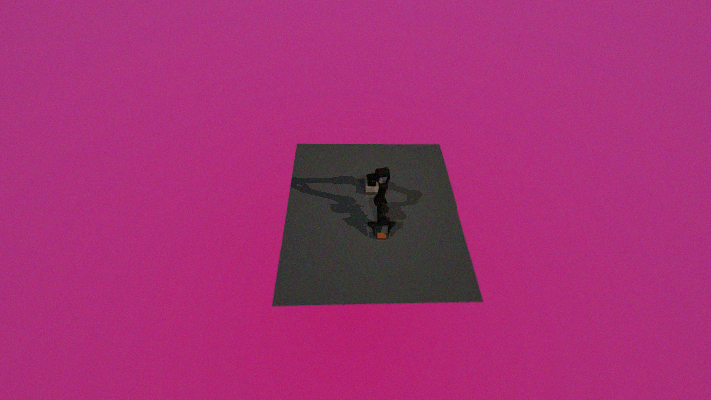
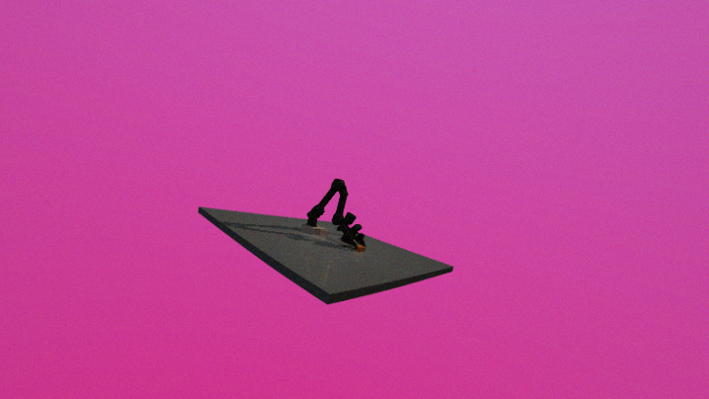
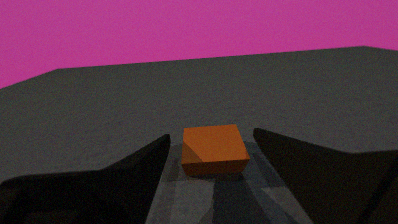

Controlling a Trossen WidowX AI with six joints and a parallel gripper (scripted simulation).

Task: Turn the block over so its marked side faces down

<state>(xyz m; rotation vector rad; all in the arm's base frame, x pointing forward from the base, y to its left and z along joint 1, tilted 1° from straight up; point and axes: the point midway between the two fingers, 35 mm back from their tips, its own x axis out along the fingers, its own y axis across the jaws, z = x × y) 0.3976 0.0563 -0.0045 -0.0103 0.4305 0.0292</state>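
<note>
The orange block is 2 cm below my gripper tip and 1 cm behind it.
</note>
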